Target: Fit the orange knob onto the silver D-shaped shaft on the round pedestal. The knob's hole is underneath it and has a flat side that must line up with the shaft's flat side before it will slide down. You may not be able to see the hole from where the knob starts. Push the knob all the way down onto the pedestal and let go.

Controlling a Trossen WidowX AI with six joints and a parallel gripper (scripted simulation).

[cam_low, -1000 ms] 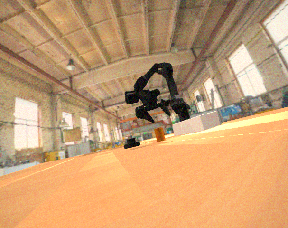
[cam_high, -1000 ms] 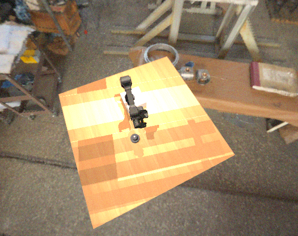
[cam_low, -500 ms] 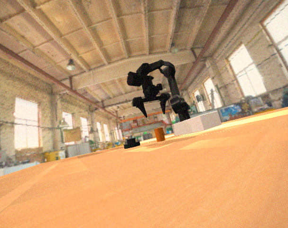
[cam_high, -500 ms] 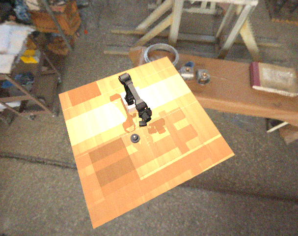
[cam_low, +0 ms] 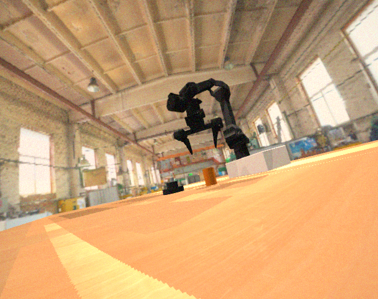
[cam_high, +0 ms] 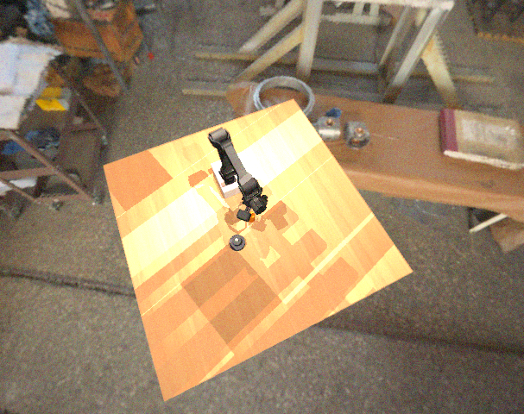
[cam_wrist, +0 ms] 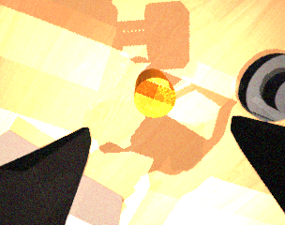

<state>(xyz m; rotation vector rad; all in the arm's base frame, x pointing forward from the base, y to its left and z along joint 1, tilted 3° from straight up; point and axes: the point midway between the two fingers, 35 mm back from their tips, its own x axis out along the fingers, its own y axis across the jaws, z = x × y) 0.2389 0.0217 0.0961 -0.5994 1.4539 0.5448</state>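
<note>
Right now the orange knob is 80 mm below my gripper tip. Also, from my gripper tip: round dark pedestal 120 mm to the right, 90 mm below, 90 mm ahead.
</note>
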